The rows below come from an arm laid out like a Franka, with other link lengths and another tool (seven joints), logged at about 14 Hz.
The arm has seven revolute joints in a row. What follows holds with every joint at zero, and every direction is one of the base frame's.
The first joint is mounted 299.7 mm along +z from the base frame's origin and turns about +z.
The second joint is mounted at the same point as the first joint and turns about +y.
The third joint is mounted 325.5 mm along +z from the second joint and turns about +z.
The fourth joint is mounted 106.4 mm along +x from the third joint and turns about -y.
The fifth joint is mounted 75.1 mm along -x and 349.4 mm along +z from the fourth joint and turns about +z.
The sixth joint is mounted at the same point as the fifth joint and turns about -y.
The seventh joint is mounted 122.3 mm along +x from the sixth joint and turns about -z.
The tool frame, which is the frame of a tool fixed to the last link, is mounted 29 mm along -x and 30 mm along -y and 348.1 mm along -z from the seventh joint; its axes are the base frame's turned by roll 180, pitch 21.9 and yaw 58.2 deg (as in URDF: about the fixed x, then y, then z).
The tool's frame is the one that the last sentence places.
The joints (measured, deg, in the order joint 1, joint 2, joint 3, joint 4, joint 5, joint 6, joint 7), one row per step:
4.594 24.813 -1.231 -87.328 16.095 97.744 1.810
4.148 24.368 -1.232 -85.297 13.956 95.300 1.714
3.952 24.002 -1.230 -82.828 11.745 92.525 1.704
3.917 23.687 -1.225 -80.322 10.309 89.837 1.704
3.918 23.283 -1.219 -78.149 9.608 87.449 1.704
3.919 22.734 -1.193 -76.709 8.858 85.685 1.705
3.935 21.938 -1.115 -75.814 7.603 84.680 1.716
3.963 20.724 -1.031 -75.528 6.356 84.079 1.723
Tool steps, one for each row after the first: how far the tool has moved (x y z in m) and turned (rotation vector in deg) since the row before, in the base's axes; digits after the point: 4 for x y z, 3 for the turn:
0.0011 -0.0154 0.0153 -1.731 -0.225 0.995
0.0009 -0.0137 0.0176 -1.887 -0.216 1.091
0.0006 -0.0079 0.0181 -1.229 -0.235 0.846
-0.0004 -0.0035 0.0174 -0.571 -0.248 0.562
-0.0013 -0.0040 0.0143 -0.653 -0.276 0.436
0.0003 -0.0066 0.0133 -1.141 -0.749 0.407
-0.0005 -0.0066 0.0139 -1.131 -0.960 0.322

